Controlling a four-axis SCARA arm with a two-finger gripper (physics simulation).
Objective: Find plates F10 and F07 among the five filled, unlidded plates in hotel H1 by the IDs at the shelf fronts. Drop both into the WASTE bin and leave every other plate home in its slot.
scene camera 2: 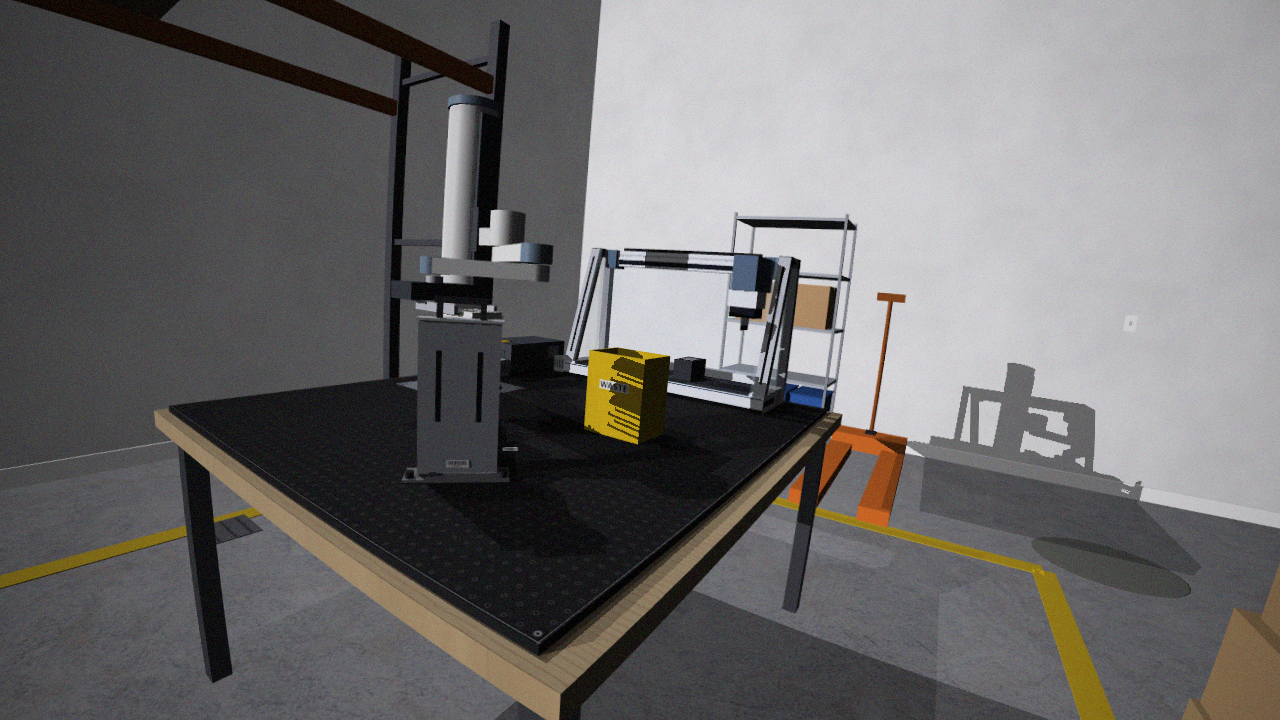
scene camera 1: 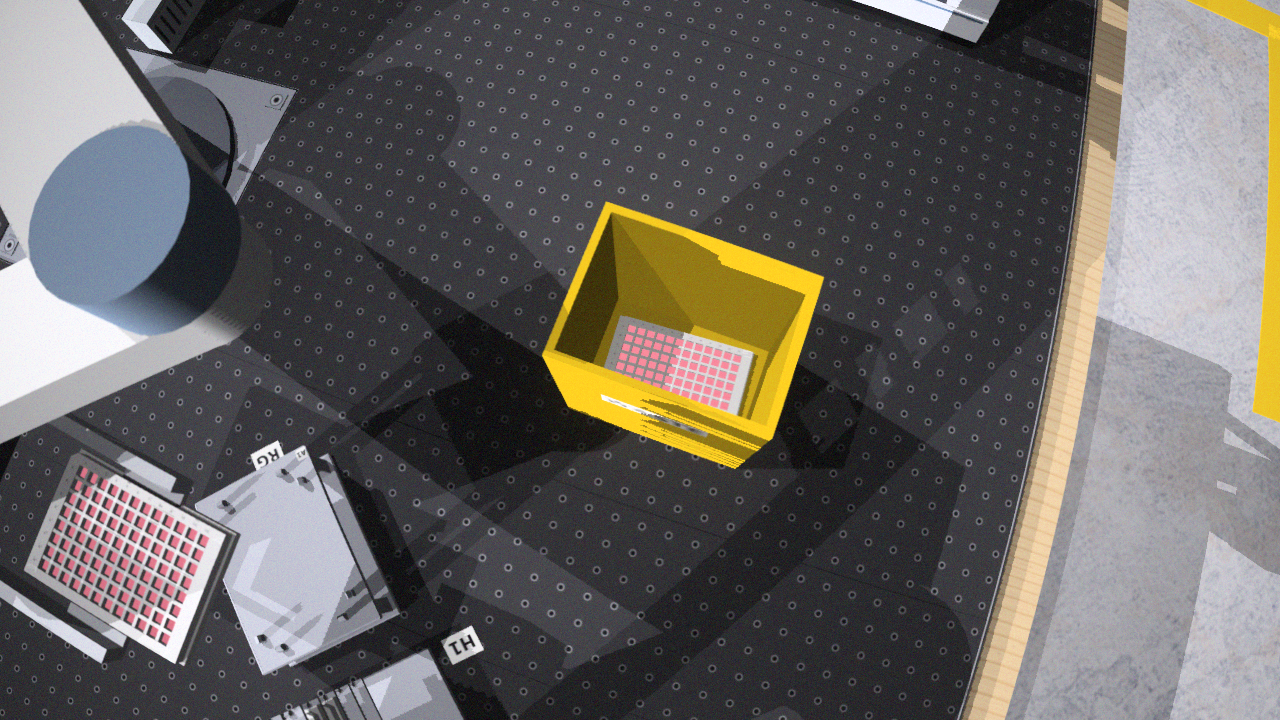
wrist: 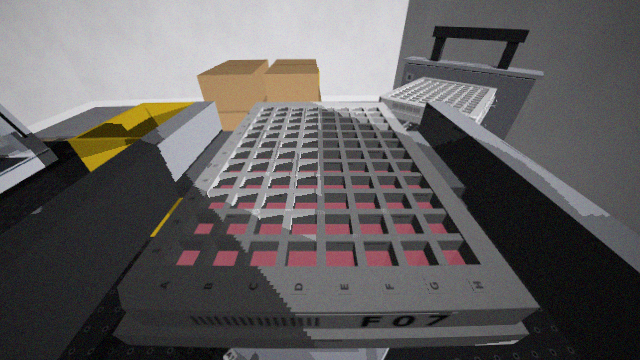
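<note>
My gripper is shut on plate F07, an unlidded white plate with pink wells. The ID reads on its front edge in the wrist view, and a finger lies along each long side. The plate is level, left of the RG stand in scene camera 1. The yellow WASTE bin stands upright, apart from the gripper. A pink-welled plate lies inside on its floor; its ID is unreadable. Hotel H1 is a grey tower; its shelf-front IDs are hidden.
The grey RG stand with small pegs lies between the held plate and the bin. A white pale-welled plate shows behind at the right. A gantry frame stands at the table's back. Wooden table edge runs along the right.
</note>
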